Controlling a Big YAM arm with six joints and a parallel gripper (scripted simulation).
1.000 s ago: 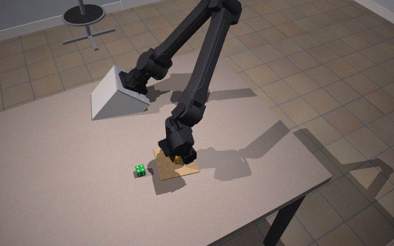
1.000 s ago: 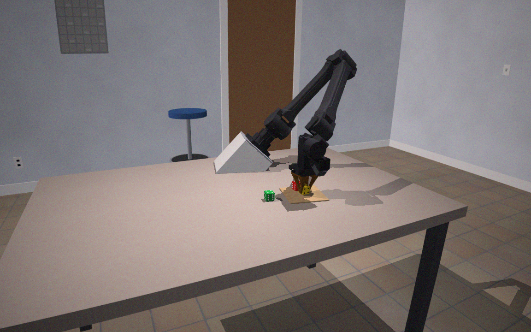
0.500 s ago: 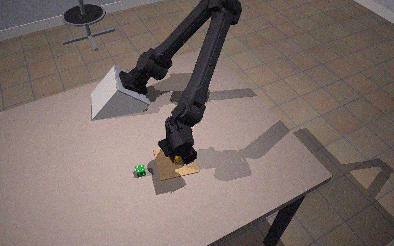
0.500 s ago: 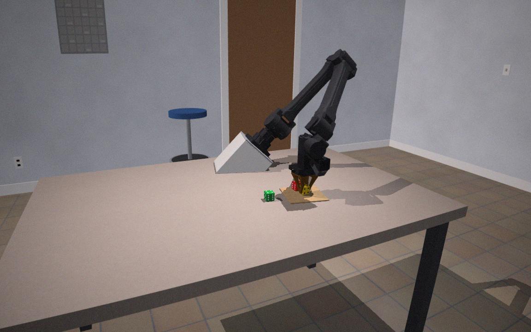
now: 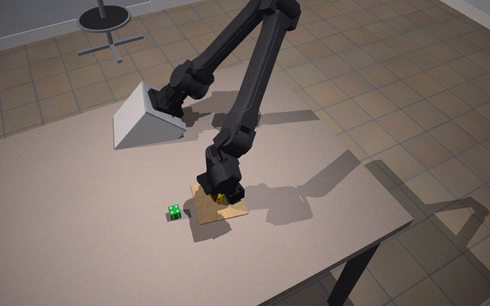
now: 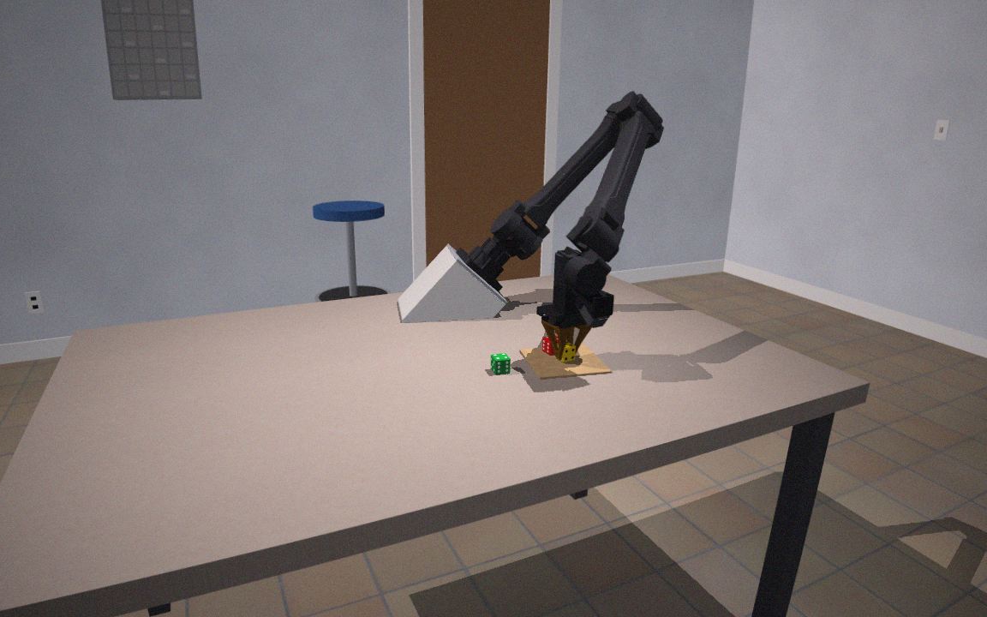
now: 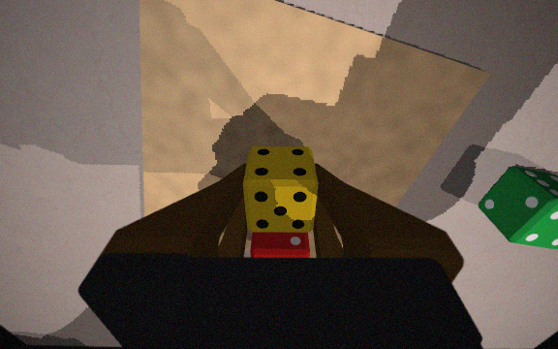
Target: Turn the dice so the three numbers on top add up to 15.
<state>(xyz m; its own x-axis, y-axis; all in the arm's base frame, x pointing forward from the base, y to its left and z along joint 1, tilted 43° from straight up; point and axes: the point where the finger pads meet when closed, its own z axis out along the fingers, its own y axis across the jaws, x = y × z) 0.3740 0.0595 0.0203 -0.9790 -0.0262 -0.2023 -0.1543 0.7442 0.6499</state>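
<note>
My hand is right at the yellow die. The rest, counted from my hand: tan mat 2 cm below; then green die 13 cm to the right; then red die 4 cm behind, 1 cm to the right.
</note>
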